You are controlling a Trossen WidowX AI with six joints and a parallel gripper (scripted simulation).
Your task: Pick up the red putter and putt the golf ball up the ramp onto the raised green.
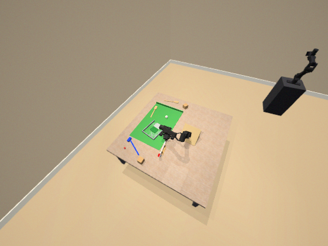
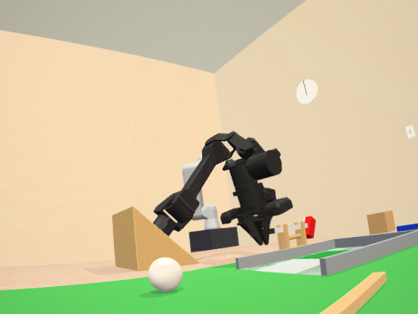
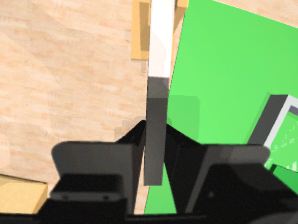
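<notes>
The red putter lies 11 cm to the left of my gripper tip, 3 cm above it and 1 cm behind it. Round my gripper tip: wooden rack: 13 cm to the left, 1 cm behind; then white golf ball: 38 cm to the right, 16 cm ahead; then grey frame: 24 cm ahead, 9 cm to the right, 2 cm below.
</notes>
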